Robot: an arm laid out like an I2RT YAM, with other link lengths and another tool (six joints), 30 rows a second.
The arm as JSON. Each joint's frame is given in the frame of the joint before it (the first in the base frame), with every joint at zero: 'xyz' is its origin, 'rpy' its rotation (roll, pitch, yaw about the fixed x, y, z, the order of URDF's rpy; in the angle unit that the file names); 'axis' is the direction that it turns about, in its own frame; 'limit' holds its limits. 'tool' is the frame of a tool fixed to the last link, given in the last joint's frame.
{
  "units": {
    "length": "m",
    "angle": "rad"
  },
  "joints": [
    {
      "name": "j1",
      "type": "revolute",
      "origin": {
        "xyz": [
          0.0,
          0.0,
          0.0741
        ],
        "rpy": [
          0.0,
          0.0,
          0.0
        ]
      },
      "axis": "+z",
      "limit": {
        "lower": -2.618,
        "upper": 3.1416
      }
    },
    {
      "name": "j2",
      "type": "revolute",
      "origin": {
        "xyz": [
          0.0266,
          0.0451,
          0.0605
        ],
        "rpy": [
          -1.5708,
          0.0,
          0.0
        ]
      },
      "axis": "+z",
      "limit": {
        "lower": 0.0,
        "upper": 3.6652
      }
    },
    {
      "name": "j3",
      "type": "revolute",
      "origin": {
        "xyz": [
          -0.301,
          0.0,
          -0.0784
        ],
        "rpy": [
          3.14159,
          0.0,
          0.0
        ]
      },
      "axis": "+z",
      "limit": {
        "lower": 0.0,
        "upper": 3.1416
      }
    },
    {
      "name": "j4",
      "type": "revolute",
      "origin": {
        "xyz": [
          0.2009,
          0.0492,
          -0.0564
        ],
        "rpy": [
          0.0,
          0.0,
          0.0
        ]
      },
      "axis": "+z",
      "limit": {
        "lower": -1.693,
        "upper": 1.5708
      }
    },
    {
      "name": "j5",
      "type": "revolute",
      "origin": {
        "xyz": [
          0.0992,
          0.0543,
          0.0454
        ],
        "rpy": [
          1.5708,
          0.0,
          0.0
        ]
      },
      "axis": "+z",
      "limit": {
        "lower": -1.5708,
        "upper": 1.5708
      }
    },
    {
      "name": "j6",
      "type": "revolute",
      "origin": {
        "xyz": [
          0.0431,
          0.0,
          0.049
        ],
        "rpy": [
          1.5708,
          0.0,
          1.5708
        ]
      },
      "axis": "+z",
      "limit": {
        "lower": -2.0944,
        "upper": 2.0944
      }
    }
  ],
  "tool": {
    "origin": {
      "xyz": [
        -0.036,
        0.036,
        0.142
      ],
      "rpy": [
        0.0,
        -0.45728,
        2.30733
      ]
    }
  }
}
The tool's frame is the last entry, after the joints.
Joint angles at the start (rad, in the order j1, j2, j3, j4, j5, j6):
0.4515 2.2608 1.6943 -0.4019 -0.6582 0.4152
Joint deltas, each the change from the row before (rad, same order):
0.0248 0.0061 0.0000 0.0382 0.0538 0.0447
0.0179 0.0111 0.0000 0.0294 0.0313 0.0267
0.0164 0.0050 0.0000 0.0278 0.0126 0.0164
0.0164 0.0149 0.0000 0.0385 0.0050 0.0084
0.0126 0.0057 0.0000 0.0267 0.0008 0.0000
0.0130 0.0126 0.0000 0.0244 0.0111 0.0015
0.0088 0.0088 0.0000 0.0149 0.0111 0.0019
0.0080 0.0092 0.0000 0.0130 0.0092 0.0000
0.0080 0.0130 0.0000 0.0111 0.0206 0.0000
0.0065 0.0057 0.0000 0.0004 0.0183 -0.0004
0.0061 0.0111 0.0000 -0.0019 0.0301 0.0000
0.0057 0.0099 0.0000 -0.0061 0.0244 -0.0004
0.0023 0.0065 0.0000 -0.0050 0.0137 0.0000
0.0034 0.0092 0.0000 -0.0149 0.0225 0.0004
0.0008 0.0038 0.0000 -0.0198 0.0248 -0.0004
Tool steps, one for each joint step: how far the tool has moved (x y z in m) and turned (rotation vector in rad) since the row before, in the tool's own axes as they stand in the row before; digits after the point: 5 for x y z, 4 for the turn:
0.00329 0.00594 0.01089 0.0063 -0.0418 0.0074
0.00409 0.00266 0.00887 0.0025 -0.0218 0.0039
0.00583 0.00537 0.00419 -0.0126 -0.0064 -0.0013
0.00710 0.00373 0.00684 -0.0194 0.0008 -0.0070
0.00578 0.00438 0.00274 -0.0215 0.0030 -0.0108
0.00537 0.00045 0.00612 -0.0093 -0.0039 -0.0099
0.00335 -0.00034 0.00453 -0.0032 -0.0055 -0.0061
0.00338 -0.00100 0.00430 -0.0023 -0.0037 -0.0067
0.00237 -0.00379 0.00674 0.0063 -0.0130 -0.0078
0.00187 -0.00294 0.00370 0.0089 -0.0110 -0.0068
0.00082 -0.00661 0.00664 0.0198 -0.0204 -0.0077
0.00164 -0.00675 0.00536 0.0208 -0.0145 -0.0074
0.00069 -0.00464 0.00329 0.0144 -0.0081 -0.0036
0.00121 -0.00858 0.00461 0.0288 -0.0120 -0.0058
-0.00099 -0.00781 0.00318 0.0292 -0.0161 -0.0057

